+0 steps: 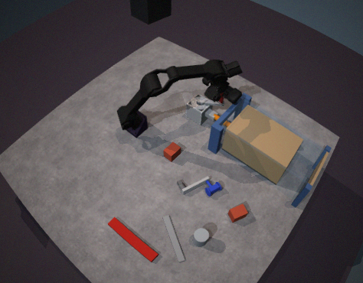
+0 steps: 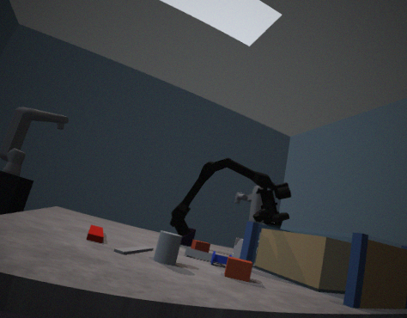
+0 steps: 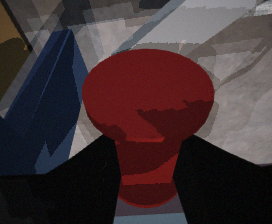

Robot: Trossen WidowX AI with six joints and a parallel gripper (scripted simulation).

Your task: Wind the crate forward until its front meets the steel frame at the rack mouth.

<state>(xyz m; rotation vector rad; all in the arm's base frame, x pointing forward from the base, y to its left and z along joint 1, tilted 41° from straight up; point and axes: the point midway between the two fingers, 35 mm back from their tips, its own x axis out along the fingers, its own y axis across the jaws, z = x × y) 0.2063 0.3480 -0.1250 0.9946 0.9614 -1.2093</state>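
Now: the winch handle with red knob 30 mm behind my gripper tip, 40 mm to the right of it and 30 mm below it. From my gripper tip the other things lie so: blue t-shaped piece: 240 mm ahead, 330 mm to the right, 120 mm below; grey strip: 300 mm ahead, 590 mm to the right, 130 mm below; grey winch: 90 mm behind, 100 mm to the right, 100 mm below.
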